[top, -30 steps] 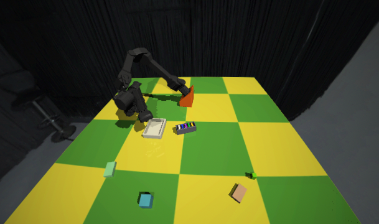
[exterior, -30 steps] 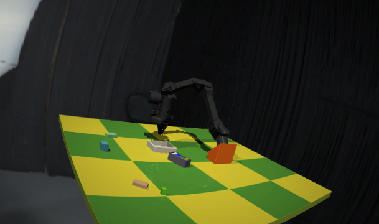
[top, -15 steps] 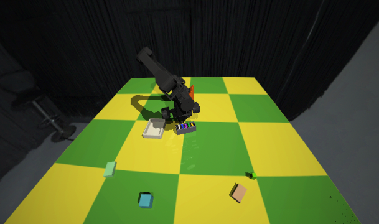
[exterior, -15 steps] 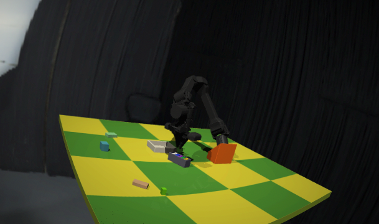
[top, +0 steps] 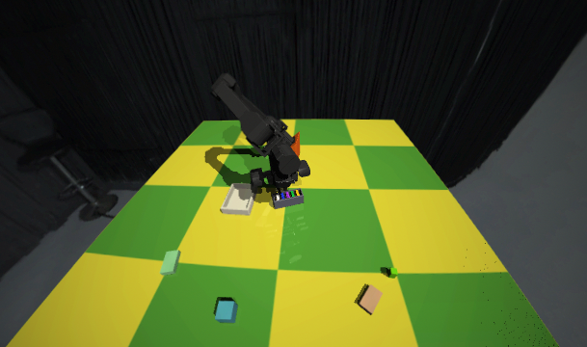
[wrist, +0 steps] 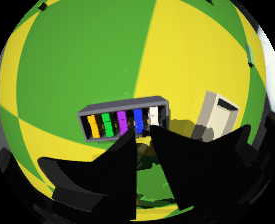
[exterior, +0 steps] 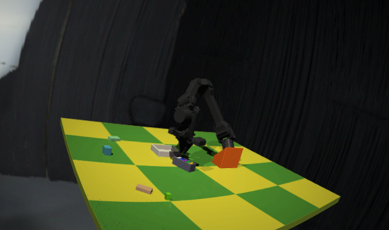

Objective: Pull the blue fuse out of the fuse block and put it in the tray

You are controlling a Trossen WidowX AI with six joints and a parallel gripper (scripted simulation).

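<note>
My gripper tip is 40 mm above the blue fuse. From my gripper tip the other things lie so: green fuse: 10 mm behind, 40 mm to the left, 40 mm below; purple fuse: 10 mm behind, 20 mm to the left, 40 mm below; white tray: 20 mm behind, 160 mm to the right, 60 mm below.
</note>
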